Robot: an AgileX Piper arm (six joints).
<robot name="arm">
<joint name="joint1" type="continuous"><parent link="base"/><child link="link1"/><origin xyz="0 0 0.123" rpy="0 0 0"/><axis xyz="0 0 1"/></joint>
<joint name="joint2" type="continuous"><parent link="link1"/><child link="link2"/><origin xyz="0 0 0" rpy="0 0 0"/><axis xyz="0 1 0"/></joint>
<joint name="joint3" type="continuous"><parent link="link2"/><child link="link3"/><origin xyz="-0.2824 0 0.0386" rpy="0 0 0"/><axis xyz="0 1 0"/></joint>
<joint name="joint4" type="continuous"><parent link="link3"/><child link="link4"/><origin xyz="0.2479 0 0.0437" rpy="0 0 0"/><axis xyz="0.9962 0 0.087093"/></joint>
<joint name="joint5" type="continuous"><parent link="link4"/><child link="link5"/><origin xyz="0 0 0" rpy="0 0 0"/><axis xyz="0 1 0"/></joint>
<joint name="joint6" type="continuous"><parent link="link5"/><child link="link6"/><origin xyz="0.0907 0 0.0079" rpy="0 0 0"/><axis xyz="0.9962 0 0.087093"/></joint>
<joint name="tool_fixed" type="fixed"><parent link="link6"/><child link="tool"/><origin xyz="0 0 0" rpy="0 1.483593 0"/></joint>
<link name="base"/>
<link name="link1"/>
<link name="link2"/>
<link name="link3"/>
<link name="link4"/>
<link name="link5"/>
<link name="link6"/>
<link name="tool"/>
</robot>
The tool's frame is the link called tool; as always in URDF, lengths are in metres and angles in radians. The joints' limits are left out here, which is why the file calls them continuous.
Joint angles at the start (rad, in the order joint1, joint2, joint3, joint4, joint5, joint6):
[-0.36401 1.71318 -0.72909 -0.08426 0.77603 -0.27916]
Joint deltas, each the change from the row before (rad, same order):
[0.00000 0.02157 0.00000 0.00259 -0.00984 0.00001]
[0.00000 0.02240 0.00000 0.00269 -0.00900 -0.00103]
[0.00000 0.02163 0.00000 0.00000 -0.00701 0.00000]
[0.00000 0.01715 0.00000 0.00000 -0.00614 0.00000]
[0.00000 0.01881 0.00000 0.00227 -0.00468 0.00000]
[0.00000 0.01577 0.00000 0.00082 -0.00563 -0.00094]
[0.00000 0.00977 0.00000 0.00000 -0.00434 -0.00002]
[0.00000 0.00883 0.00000 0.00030 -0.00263 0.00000]
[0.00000 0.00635 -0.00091 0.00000 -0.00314 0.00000]
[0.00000 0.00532 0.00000 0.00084 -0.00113 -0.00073]
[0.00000 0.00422 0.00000 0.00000 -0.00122 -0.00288]
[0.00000 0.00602 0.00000 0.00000 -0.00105 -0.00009]
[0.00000 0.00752 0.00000 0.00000 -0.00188 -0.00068]
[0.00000 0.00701 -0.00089 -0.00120 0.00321 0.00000]
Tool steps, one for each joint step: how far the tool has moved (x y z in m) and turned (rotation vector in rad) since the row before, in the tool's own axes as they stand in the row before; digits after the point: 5 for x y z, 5 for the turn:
[-0.00148 0.00004 0.00522 -0.00618 0.01035 0.00062]
[-0.00137 0.00007 0.00544 -0.00671 0.01194 -0.00032]
[-0.00109 -0.00004 0.00528 -0.00522 0.01364 -0.00117]
[-0.00089 -0.00004 0.00419 -0.00398 0.01025 -0.00092]
[-0.00081 0.00015 0.00461 -0.00640 0.01280 0.00069]
[-0.00079 0.00002 0.00388 -0.00418 0.00930 -0.00114]
[-0.00055 -0.00004 0.00241 -0.00203 0.00504 -0.00051]
[-0.00038 0.00002 0.00218 -0.00238 0.00574 -0.00022]
[-0.00060 -0.00012 0.00140 -0.00093 0.00211 -0.00027]
[-0.00020 0.00006 0.00132 -0.00198 0.00377 -0.00036]
[-0.00017 0.00000 0.00104 -0.00106 0.00280 -0.00309]
[-0.00018 0.00002 0.00149 -0.00172 0.00466 -0.00039]
[-0.00027 0.00001 0.00186 -0.00199 0.00527 -0.00105]
[-0.00002 -0.00002 0.00157 -0.00220 0.00906 -0.00121]

